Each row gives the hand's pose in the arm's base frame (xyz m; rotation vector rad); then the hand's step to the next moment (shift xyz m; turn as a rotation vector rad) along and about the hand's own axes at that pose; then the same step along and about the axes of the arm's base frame.
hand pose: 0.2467 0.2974 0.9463 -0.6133 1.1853 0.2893
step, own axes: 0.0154 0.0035 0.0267 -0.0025 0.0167 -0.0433
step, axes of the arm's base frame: 0.0245 0.0169 -0.0089 -0.0431 -0.0117 -0.0130
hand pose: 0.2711 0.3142 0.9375 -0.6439 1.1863 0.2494
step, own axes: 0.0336 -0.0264 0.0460 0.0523 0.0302 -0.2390
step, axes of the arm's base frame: 0.0617 0.0010 -0.0117 -0.1818 -0.1237 -0.1114
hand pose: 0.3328 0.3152 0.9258 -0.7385 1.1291 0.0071
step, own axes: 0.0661 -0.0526 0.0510 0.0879 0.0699 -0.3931
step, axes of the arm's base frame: 0.0906 -0.0362 -0.0150 -0.3055 -0.1887 -0.1955
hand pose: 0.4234 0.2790 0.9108 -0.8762 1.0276 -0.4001
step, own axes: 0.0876 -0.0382 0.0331 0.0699 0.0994 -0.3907
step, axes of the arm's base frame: 0.0751 -0.0665 -0.0124 -0.3152 -0.1577 -0.2078
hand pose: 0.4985 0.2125 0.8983 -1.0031 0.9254 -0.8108
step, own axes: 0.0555 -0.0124 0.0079 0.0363 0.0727 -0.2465
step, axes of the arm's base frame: 0.0271 -0.0506 -0.0006 -0.2005 -0.0894 -0.1385
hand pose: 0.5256 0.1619 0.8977 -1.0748 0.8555 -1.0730
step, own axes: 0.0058 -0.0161 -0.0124 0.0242 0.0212 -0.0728
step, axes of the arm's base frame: -0.0140 -0.0105 0.0119 -0.0556 -0.0394 -0.0412
